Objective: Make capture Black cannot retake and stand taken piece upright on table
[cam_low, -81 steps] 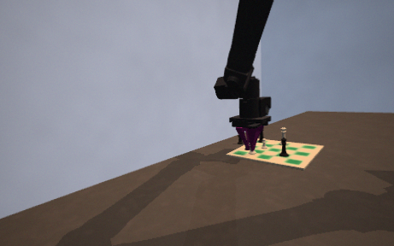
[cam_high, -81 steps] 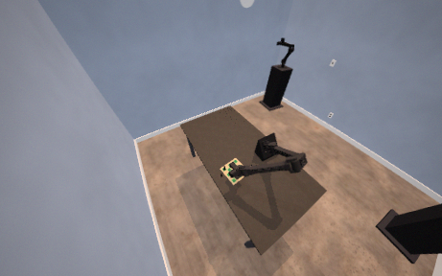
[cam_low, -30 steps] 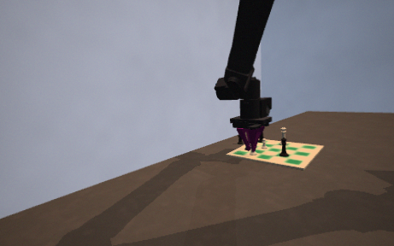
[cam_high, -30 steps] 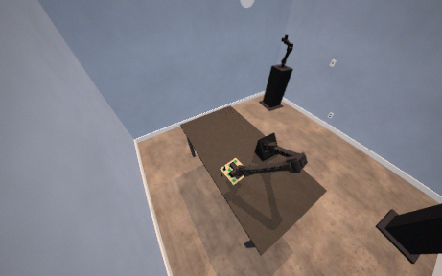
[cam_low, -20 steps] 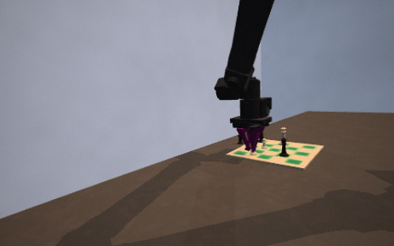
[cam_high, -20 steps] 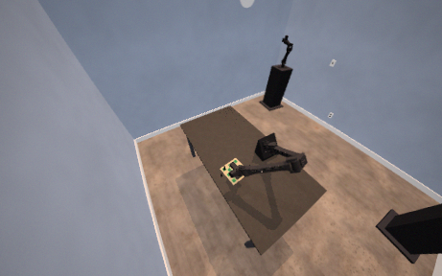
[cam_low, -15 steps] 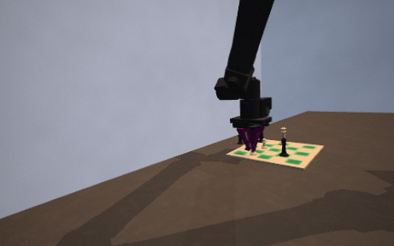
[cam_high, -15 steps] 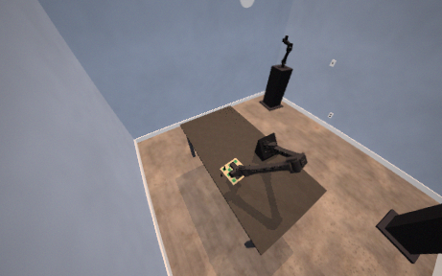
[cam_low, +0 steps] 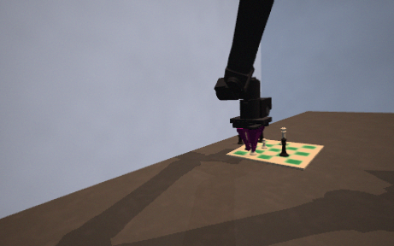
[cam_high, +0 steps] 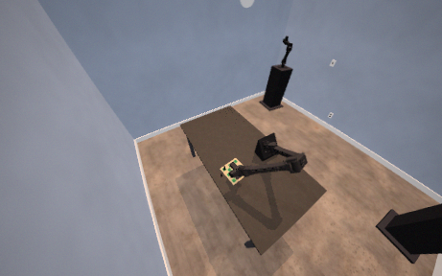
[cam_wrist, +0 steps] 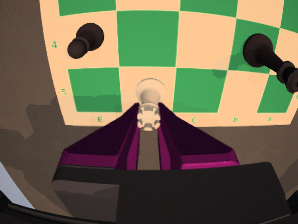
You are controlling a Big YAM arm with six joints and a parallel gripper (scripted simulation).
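Now: hand 90 mm to the left of the white pawn, 20 mm short of it and 10 mm above it. Also, from my hand: tall white piece: 160 mm to the right, 10 mm above; chessboard: 90 mm to the right, 20 mm below, 20 mm behind; tall black piece: 150 mm to the right, 70 mm ahead, 10 mm above.
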